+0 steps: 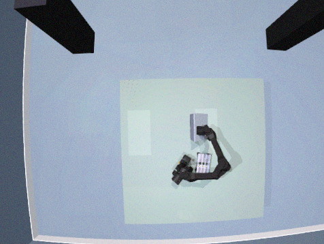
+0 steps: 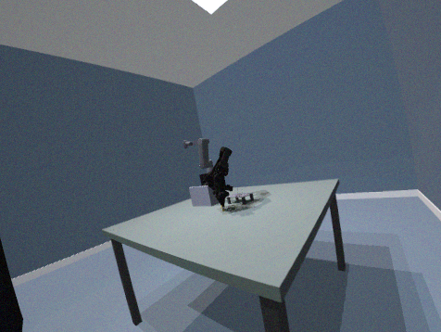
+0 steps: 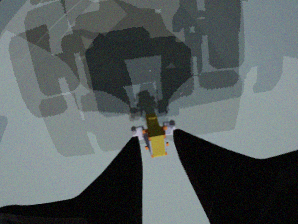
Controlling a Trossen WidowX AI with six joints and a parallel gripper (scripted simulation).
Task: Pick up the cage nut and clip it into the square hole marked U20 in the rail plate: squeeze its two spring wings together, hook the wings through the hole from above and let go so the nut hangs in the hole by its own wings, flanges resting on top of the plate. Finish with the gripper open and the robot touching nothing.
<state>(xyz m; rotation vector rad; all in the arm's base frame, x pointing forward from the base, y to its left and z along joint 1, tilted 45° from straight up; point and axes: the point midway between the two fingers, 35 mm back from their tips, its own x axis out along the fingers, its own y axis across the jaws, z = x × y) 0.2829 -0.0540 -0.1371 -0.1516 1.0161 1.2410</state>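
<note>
My gripper tip is 1 cm above the cage nut.
</note>
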